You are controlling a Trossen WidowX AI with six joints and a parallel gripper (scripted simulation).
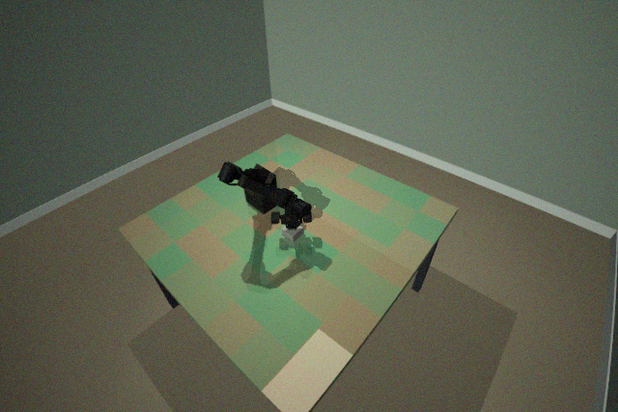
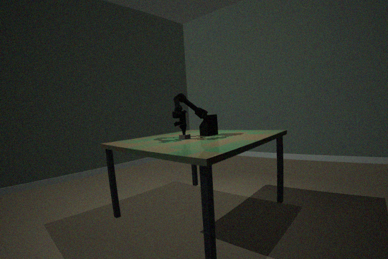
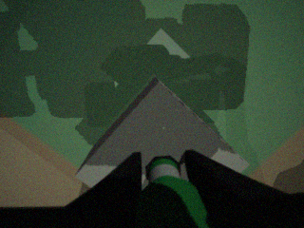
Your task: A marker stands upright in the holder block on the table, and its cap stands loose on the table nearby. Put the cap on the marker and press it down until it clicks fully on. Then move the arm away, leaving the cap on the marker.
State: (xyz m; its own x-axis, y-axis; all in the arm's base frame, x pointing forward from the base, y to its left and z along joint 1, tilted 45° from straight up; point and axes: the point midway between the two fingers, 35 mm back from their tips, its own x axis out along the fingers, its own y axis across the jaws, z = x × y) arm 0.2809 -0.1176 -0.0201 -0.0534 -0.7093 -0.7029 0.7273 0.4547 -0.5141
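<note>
Right now my gripper tip is 1 cm past the green marker cap, 1 cm to the right of it and 5 cm below it. The rest, counted from my gripper tip: holder block (1 cm behind, 1 cm to the left, 2 cm below).
</note>
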